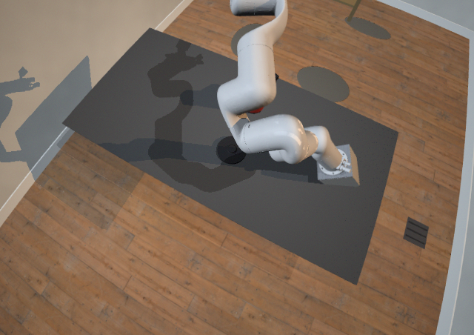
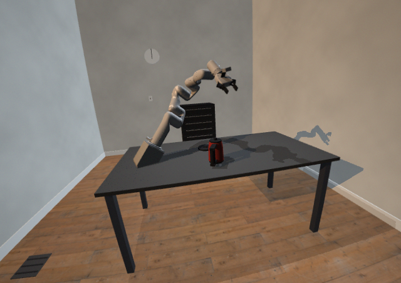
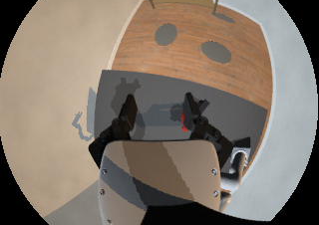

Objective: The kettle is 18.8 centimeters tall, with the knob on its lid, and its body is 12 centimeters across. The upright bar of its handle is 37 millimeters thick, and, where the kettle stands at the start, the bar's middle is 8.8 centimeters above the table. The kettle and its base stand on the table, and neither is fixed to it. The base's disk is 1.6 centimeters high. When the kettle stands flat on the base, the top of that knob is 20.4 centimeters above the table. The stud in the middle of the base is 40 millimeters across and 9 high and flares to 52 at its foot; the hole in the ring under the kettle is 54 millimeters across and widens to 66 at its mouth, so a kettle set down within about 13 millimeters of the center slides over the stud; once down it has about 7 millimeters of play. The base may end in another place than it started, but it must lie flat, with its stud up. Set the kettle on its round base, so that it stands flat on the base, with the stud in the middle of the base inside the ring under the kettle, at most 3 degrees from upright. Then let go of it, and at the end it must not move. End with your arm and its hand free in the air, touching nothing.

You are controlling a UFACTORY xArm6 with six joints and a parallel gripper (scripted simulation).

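The red kettle is 13 cm behind my hand, 1 cm to the left of it and 44 cm below it. The rest, counted from my hand: round black base 22 cm behind, 32 cm to the left, 52 cm below.
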